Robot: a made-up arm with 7 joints. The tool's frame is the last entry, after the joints. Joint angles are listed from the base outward.
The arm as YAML. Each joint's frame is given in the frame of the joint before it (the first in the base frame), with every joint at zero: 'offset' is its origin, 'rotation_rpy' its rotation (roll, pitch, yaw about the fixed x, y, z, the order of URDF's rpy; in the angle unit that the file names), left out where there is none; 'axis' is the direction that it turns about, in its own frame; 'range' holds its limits. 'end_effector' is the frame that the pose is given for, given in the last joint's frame.
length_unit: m
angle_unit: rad
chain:
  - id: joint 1
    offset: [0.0, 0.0, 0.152]
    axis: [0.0, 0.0, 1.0]
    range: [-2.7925, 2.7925]
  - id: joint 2
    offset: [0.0, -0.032, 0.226]
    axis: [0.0, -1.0, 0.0]
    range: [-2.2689, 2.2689]
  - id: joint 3
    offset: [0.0, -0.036, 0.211]
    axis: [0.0, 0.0, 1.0]
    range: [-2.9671, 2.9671]
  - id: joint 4
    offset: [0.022, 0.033, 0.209]
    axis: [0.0, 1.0, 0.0]
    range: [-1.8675, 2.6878]
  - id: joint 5
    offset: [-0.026, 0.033, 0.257]
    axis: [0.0, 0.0, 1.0]
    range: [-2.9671, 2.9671]
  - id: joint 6
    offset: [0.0, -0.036, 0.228]
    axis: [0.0, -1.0, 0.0]
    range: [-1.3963, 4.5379]
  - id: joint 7
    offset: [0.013, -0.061, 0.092]
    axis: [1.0, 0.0, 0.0]
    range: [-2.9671, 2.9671]
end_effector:
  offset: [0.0, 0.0, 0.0]
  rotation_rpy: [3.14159, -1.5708, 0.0]
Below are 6 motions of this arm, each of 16 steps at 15 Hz.
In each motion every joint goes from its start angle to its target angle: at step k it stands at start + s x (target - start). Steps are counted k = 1, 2, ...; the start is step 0. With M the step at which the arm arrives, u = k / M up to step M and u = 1 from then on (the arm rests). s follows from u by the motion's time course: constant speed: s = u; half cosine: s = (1 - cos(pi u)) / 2; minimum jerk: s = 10 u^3 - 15 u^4 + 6 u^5.
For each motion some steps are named. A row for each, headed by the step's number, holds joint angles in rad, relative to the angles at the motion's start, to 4 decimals.
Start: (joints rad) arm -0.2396 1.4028 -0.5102 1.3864 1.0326 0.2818 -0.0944
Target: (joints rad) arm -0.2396 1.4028 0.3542 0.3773 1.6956 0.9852 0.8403
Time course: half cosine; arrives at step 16
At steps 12, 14, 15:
12: 0.0000 0.0000 0.7378 -0.8613 0.5659 0.6004 0.7978
14: 0.0000 0.0000 0.8315 -0.9707 0.6378 0.6766 0.8991
15: 0.0000 0.0000 0.8561 -0.9994 0.6566 0.6966 0.9257

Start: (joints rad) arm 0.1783 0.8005 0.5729 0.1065 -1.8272 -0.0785 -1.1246
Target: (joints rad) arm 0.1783 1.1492 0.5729 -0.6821 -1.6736 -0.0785 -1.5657
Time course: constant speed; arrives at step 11
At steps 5, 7, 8, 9, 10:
5: 0.0000 0.1585 0.0000 -0.3585 0.0698 0.0000 -0.2005
7: 0.0000 0.2219 0.0000 -0.5018 0.0977 0.0000 -0.2807
8: 0.0000 0.2536 0.0000 -0.5735 0.1117 0.0000 -0.3208
9: 0.0000 0.2853 0.0000 -0.6452 0.1257 0.0000 -0.3609
10: 0.0000 0.3170 0.0000 -0.7169 0.1396 0.0000 -0.4010

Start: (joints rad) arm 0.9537 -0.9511 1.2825 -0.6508 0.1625 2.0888 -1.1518
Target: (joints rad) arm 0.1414 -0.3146 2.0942 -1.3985 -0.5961 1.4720 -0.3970
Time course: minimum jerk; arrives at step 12
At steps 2, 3, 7, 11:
2: -0.0288 0.0226 0.0288 -0.0265 -0.0269 -0.0219 0.0268
3: -0.0841 0.0659 0.0840 -0.0774 -0.0785 -0.0638 0.0781
7: -0.5307 0.4159 0.5303 -0.4885 -0.4957 -0.4030 0.4932
11: -0.8082 0.6333 0.8076 -0.7439 -0.7547 -0.6137 0.7510

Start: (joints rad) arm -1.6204 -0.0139 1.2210 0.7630 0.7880 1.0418 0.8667
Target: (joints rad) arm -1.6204 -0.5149 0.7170 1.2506 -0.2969 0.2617 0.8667
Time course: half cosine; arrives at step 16
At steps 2, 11, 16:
2: 0.0000 -0.0191 -0.0192 0.0186 -0.0413 -0.0297 0.0000
11: 0.0000 -0.3897 -0.3920 0.3792 -0.8438 -0.6068 0.0000
16: 0.0000 -0.5010 -0.5040 0.4876 -1.0849 -0.7801 0.0000

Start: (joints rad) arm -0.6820 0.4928 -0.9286 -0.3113 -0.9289 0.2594 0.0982
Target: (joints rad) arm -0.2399 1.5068 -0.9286 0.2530 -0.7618 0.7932 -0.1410
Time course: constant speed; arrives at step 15
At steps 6, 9, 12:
6: 0.1768 0.4056 0.0000 0.2257 0.0668 0.2135 -0.0957
9: 0.2653 0.6084 0.0000 0.3386 0.1003 0.3203 -0.1435
12: 0.3537 0.8112 0.0000 0.4514 0.1337 0.4270 -0.1914

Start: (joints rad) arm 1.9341 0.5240 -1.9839 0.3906 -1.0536 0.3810 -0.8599
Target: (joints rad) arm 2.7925 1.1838 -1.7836 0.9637 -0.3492 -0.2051 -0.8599
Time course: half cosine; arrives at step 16
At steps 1, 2, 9, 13, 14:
1: 0.0082 0.0063 0.0019 0.0055 0.0068 -0.0056 0.0000
2: 0.0327 0.0251 0.0076 0.0218 0.0268 -0.0223 0.0000
9: 0.5129 0.3943 0.1197 0.3425 0.4209 -0.3502 0.0000
13: 0.7861 0.6042 0.1834 0.5248 0.6450 -0.5367 0.0000
14: 0.8257 0.6347 0.1927 0.5513 0.6776 -0.5638 0.0000

